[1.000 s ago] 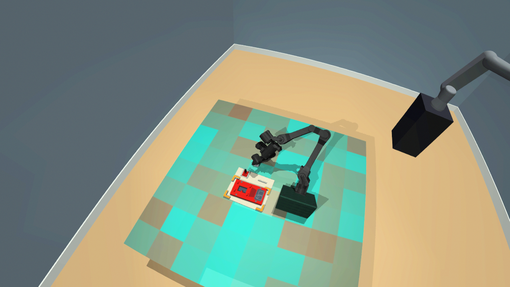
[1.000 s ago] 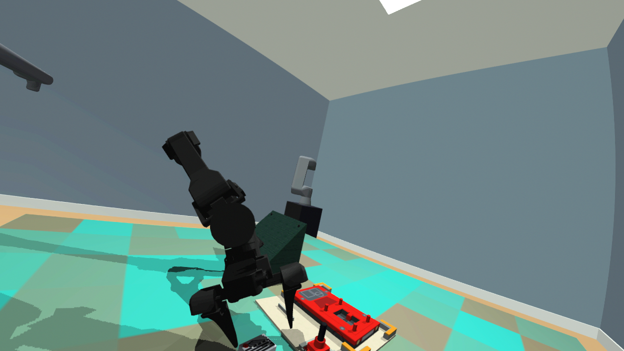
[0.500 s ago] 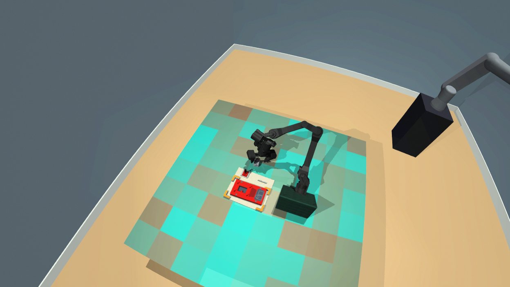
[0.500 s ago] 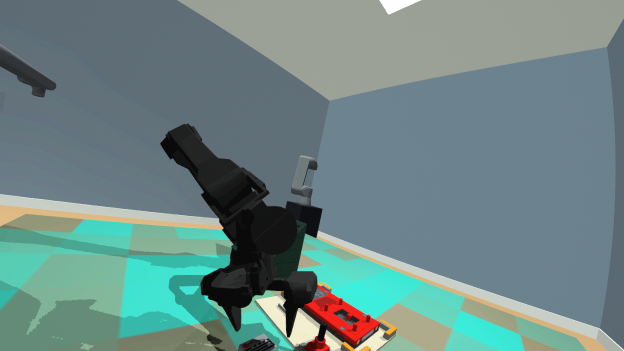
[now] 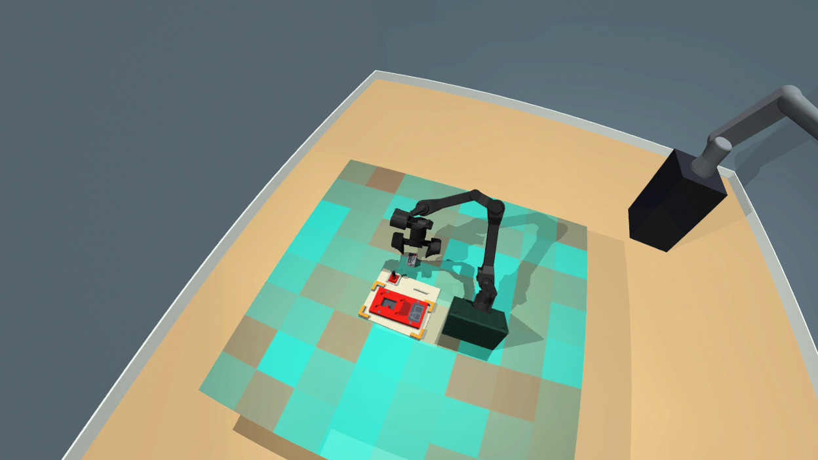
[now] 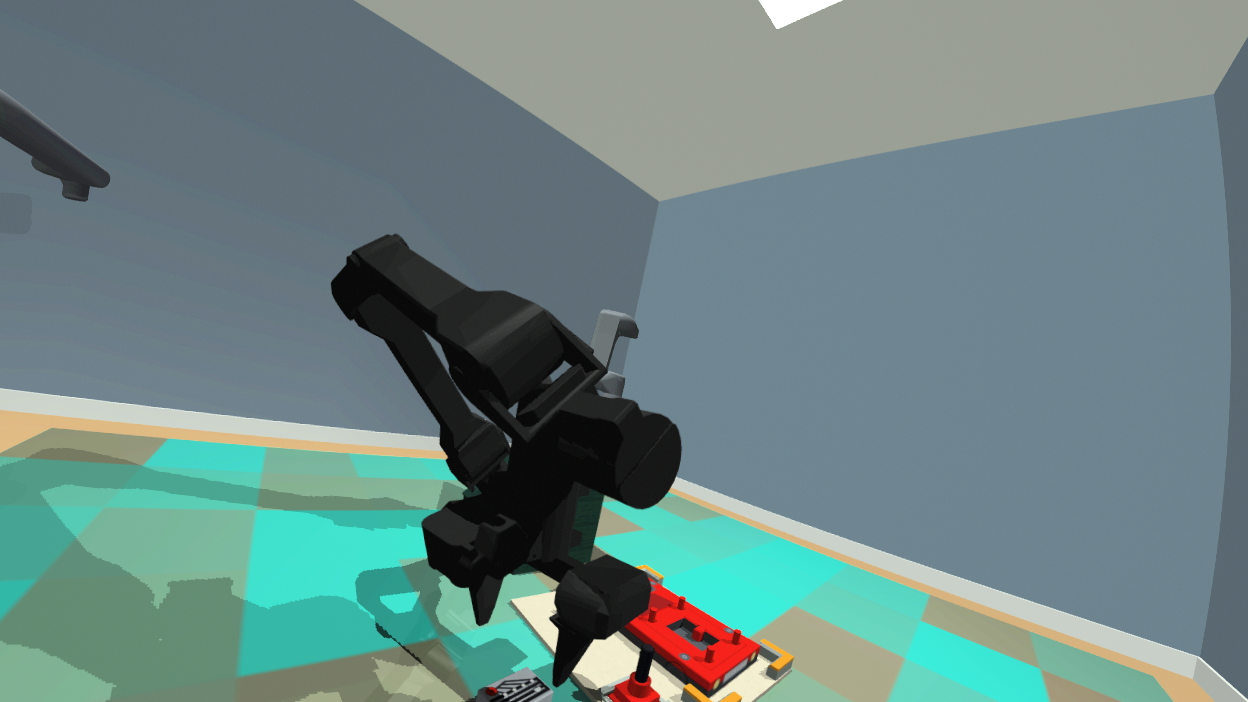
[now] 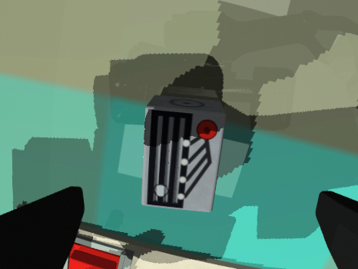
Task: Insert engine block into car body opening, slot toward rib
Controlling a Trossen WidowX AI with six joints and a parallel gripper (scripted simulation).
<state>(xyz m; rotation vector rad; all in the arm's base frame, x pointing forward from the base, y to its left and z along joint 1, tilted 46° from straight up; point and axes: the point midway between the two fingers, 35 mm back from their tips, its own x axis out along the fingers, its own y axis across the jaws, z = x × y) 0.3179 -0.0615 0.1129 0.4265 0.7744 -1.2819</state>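
Right now the engine block is 5 cm below my gripper tip and 1 cm ahead of it.
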